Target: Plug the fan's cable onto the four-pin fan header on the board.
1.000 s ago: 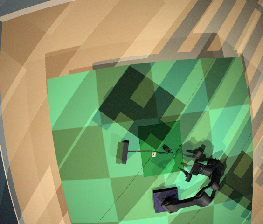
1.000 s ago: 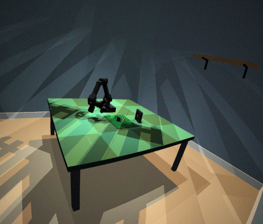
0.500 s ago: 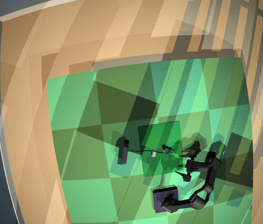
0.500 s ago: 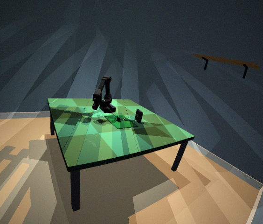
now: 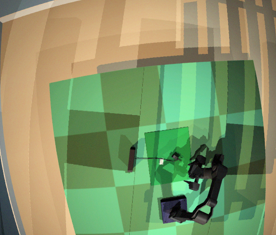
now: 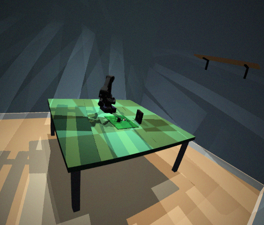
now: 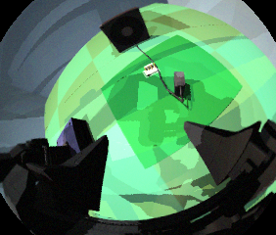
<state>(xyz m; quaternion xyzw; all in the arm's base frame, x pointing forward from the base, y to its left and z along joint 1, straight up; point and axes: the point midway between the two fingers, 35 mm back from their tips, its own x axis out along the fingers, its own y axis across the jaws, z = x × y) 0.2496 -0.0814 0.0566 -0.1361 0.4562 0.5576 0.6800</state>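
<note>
The dark plug is 9 cm ahead of my gripper tip, 6 cm below it and 5 cm to the left of it. Also, from my gripper tip: black fan 27 cm to the left, 10 cm ahead, 2 cm below; then white four-pin header 12 cm to the left, 8 cm below, 7 cm ahead; then green board 10 cm below, 9 cm ahead, 8 cm to the left.
</note>
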